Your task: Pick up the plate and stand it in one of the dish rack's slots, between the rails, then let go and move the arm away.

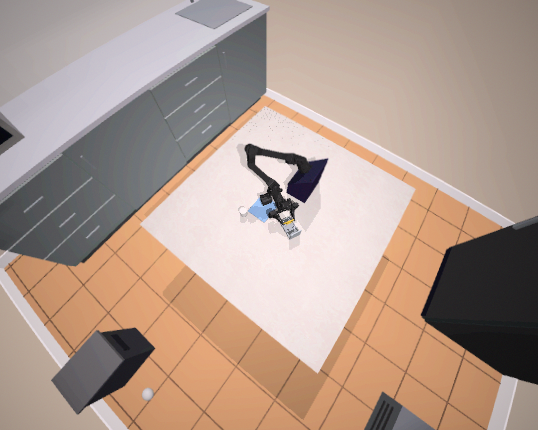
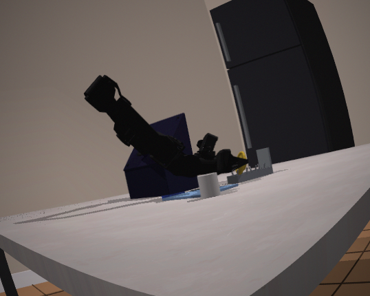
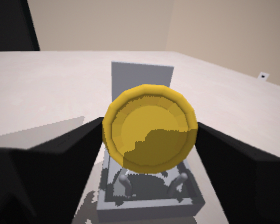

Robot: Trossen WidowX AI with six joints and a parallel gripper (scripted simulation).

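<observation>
Now: the yellow plate 10 mm to the right of my gripper tip. Round my gripper tip: blue spoon: 130 mm behind, 190 mm to the right, 50 mm below; then grey dish rack: 10 mm ahead, 10 mm to the left, 30 mm below; then pale cup: 90 mm ahead, 270 mm to the right, 30 mm below.
</observation>
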